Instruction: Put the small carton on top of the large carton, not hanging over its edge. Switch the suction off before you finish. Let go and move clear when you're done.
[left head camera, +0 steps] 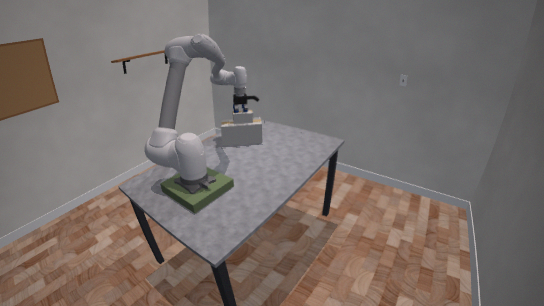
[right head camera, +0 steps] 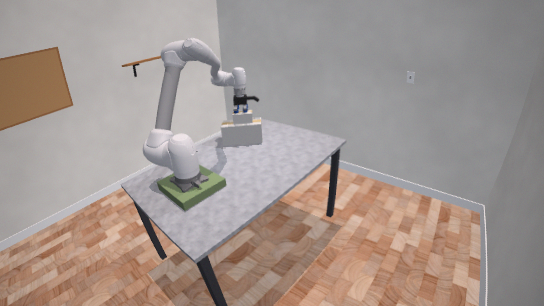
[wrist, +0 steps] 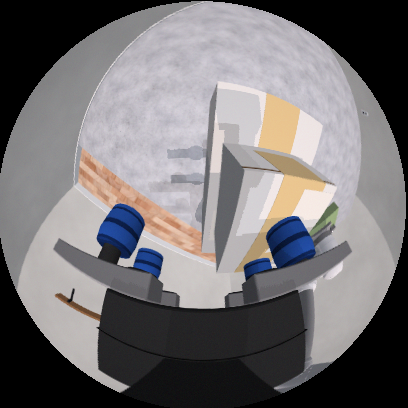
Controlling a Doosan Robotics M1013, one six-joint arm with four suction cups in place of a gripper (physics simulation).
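Places are measured from the arm's base along level axes (x back, y left, z down), in millimetres.
Where they show: hand, its tool point: [left head camera: 240,110] [right head camera: 241,111] [wrist: 202,244]; arm's base, origin of its link: [left head camera: 194,181] [right head camera: 188,180] [wrist: 318,235].
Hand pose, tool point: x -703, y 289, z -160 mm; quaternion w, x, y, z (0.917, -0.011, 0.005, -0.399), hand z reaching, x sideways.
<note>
Each offset is from my tool point to the centre of the thing. Level surfaces: height alone.
The small carton @(dx +38, dy -58, dz +25 mm) [left head camera: 243,118] [right head camera: 243,118] [wrist: 265,200], white with a tan tape strip, is upright at the suction cups, over the top of the large carton @(dx +56, dy -56, dz +138 mm) [left head camera: 241,135] [right head camera: 241,135] [wrist: 282,120]. The large carton is wider, white with tan tape, and stands at the table's far end. My gripper [left head camera: 240,110] [right head camera: 241,110] [wrist: 204,250], with blue suction cups, is shut on the small carton's top. In the wrist view the small carton covers part of the large one. I cannot tell whether the two cartons touch.
The grey table @(dz +214 mm) [left head camera: 280,160] [right head camera: 280,160] [wrist: 150,100] carries the arm's green base block [left head camera: 195,202] [right head camera: 185,200] at its near end. A wooden wall shelf [left head camera: 137,56] [right head camera: 142,62] [wrist: 77,306] is on the left wall. Walls stand beyond the table's far end.
</note>
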